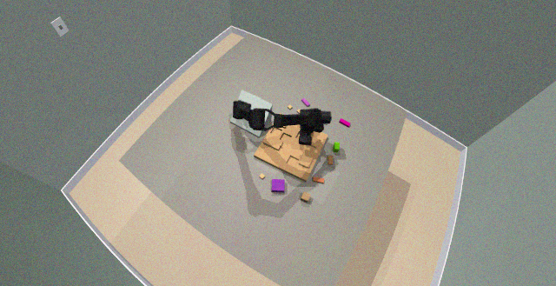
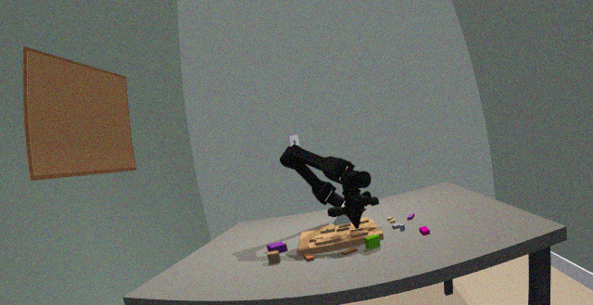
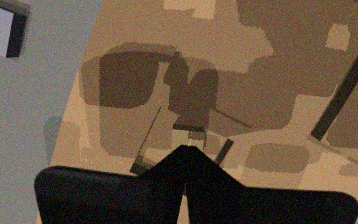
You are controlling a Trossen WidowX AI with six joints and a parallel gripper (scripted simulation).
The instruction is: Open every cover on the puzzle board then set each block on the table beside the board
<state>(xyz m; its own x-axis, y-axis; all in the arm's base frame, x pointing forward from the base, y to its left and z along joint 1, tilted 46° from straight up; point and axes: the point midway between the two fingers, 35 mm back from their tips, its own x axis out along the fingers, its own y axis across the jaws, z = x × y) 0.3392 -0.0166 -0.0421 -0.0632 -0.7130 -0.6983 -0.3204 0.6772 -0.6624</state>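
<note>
My gripper tip is 5 cm to the left of the tan puzzle board, 4 cm past it and 1 cm above it. The rest, counted from my gripper tip: grey block: 16 cm to the left, 7 cm ahead, 2 cm below; then green block: 19 cm ahead, 2 cm to the left, 1 cm below; then brown piece: 18 cm ahead, 5 cm to the right, 3 cm below.
</note>
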